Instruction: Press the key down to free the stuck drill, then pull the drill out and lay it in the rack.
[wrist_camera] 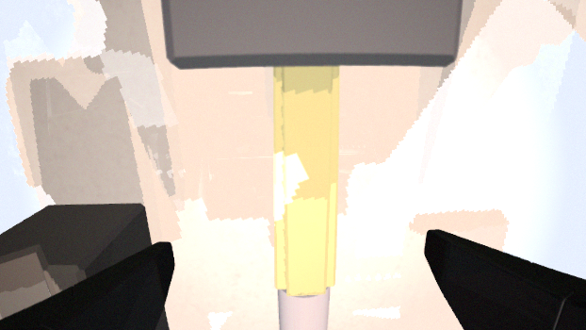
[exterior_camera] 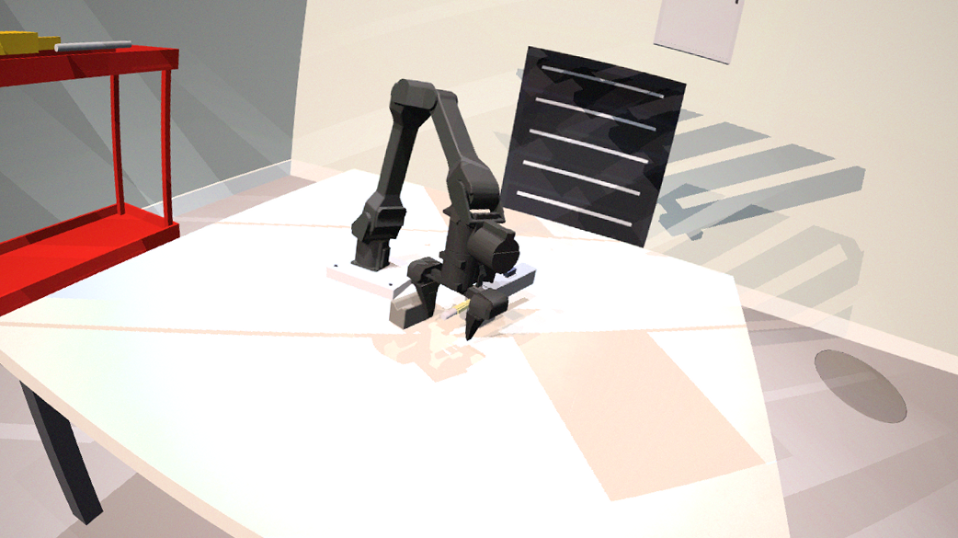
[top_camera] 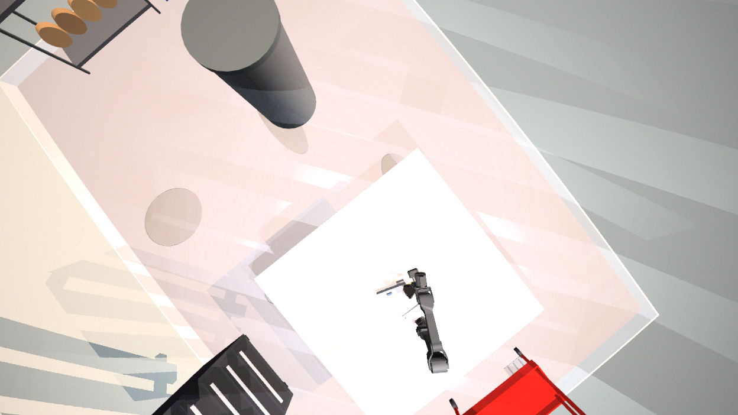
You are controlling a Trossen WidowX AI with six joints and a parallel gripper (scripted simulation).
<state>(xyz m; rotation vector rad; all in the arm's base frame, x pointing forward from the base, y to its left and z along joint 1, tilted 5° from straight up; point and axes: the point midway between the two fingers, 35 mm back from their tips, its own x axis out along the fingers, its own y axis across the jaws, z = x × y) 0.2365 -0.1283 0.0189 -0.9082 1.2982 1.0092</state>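
The yellow drill lies 40 mm to the left of my gripper tip, 30 mm above it and 10 mm ahead of it. From my gripper tip the other things lie so: grey grooved rack: 80 mm behind, 10 mm above; then light grey fixture bar: 140 mm to the left, 50 mm ahead, 30 mm above; then dark blue key: 160 mm to the left, 50 mm ahead, 40 mm above.
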